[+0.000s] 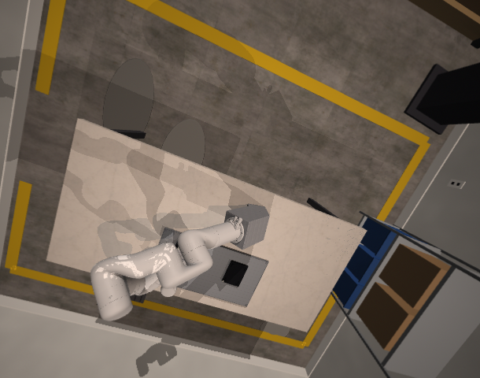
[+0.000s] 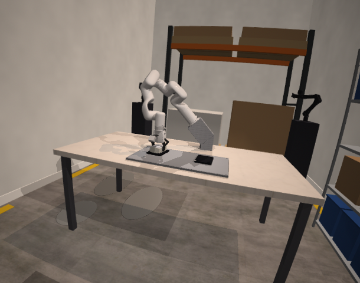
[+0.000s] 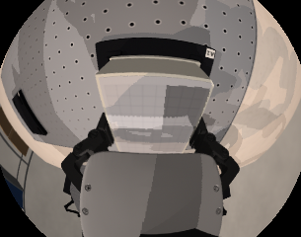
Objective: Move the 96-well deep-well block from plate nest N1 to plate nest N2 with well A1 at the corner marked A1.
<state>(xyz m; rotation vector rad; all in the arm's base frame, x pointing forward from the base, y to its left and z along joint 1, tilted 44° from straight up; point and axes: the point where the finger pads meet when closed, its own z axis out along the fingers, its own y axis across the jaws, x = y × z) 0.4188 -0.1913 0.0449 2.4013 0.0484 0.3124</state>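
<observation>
Now: hand right at the 96-well deep-well block.
</observation>
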